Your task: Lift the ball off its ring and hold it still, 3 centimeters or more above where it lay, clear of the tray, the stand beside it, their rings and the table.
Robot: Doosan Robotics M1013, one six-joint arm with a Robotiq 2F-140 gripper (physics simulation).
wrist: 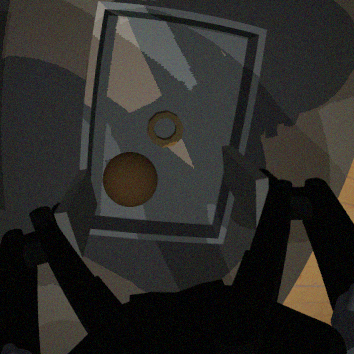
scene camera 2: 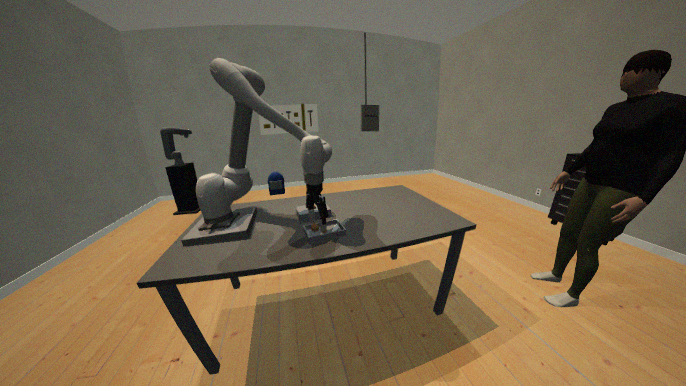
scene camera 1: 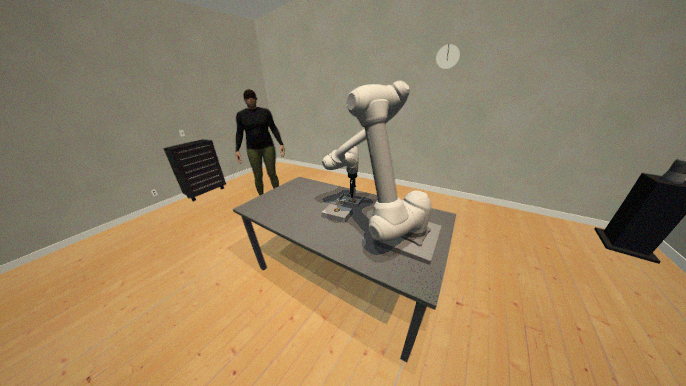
Scene:
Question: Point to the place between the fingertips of my gripper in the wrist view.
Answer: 157, 175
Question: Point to an orange-brown ball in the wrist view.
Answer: At 129, 178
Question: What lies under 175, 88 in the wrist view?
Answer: A grey tray.

